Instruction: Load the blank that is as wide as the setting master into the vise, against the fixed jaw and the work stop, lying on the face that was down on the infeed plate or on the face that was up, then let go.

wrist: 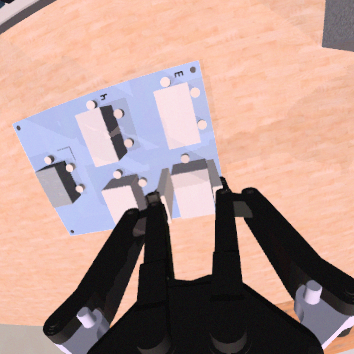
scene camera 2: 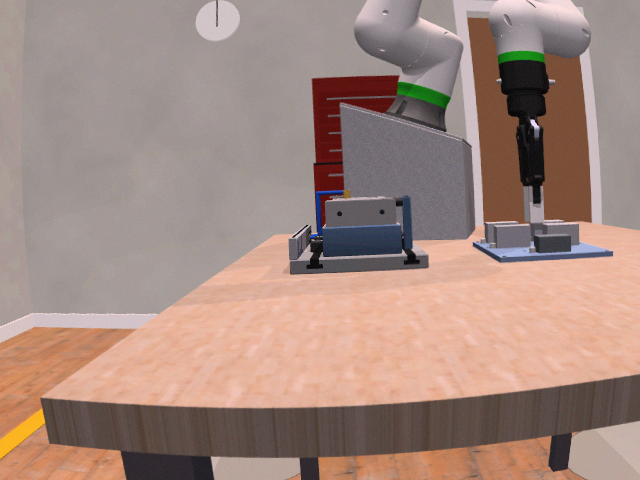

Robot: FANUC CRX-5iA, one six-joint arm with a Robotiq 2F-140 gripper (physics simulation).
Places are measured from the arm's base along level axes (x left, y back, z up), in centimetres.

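Pixels of known places: gripper, fingertip midpoint: [wrist: 189, 174] [scene camera 2: 534, 222]; arm's base, link origin: [scene camera 2: 414, 125].
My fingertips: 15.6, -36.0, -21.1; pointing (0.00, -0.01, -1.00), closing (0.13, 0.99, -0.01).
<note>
Ahead of a thing's pixels: the offset from my fingertips to its top centre, as dx, dy, dz. "pt": to the spot under its first point. Level surfaces: height alone.
My gripper [scene camera 2: 533, 204] [wrist: 189, 174] points down at the infeed plate {-2.8, -8.8, -3.4} [scene camera 2: 568, 254] [wrist: 142, 100]. It is shut on a light grey blank {+2.6, -0.3, +0.2} [wrist: 195, 205] in the plate's near right corner in the wrist view, with one pad along each side. In scene camera 2 this blank is mostly hidden. Three other light blanks {-6.3, +0.9, +0.2} [wrist: 176, 116] {-7.2, -8.0, +0.2} [wrist: 94, 137] {+1.7, -9.1, +0.2} [wrist: 120, 200] and the dark grey setting master {-3.5, -17.6, -0.9} [scene camera 2: 552, 242] [wrist: 55, 186] stand on the plate. The vise {-33.0, -6.0, +5.7} [scene camera 2: 361, 240] stands left of the plate in scene camera 2, with a grey jaw block {pt -33.2, -17.1, +3.8} [scene camera 2: 360, 211] on top.
Small round pins {-10.1, +0.6, -2.6} [wrist: 165, 81] stand beside the blanks. A blue upright plate {pt -26.1, -14.1, +1.8} [scene camera 2: 407, 222] stands at the vise's right side and a blue bent rod {pt -39.0, +1.8, +3.4} [scene camera 2: 318, 211] at its left. The grey robot pedestal [scene camera 2: 405, 180] and a red cabinet [scene camera 2: 326, 124] are behind the table {dz -4.2} [scene camera 2: 336, 330].
</note>
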